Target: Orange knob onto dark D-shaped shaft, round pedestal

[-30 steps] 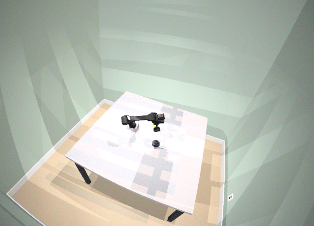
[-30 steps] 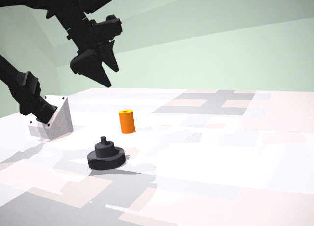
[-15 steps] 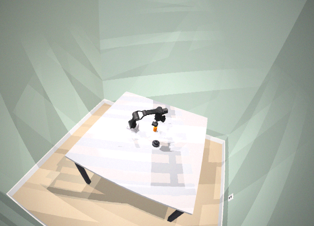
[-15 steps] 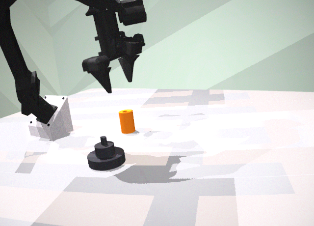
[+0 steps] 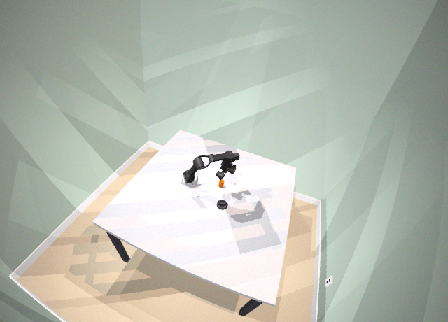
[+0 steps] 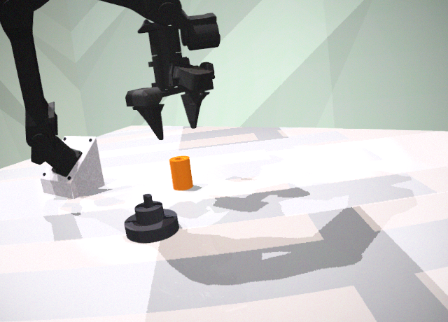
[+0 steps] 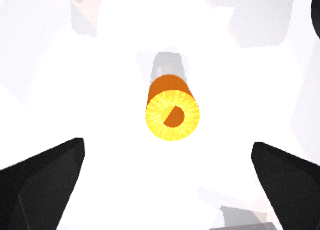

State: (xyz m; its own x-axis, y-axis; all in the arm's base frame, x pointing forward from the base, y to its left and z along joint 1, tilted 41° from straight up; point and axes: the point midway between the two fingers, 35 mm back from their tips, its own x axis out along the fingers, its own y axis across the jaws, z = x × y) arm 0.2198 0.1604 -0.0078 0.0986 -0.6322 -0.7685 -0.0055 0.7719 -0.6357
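The orange knob lies 8 cm below my gripper tip. Also, from my gripper tip: dark round pedestal (18 cm to the right, 10 cm ahead, 8 cm below).
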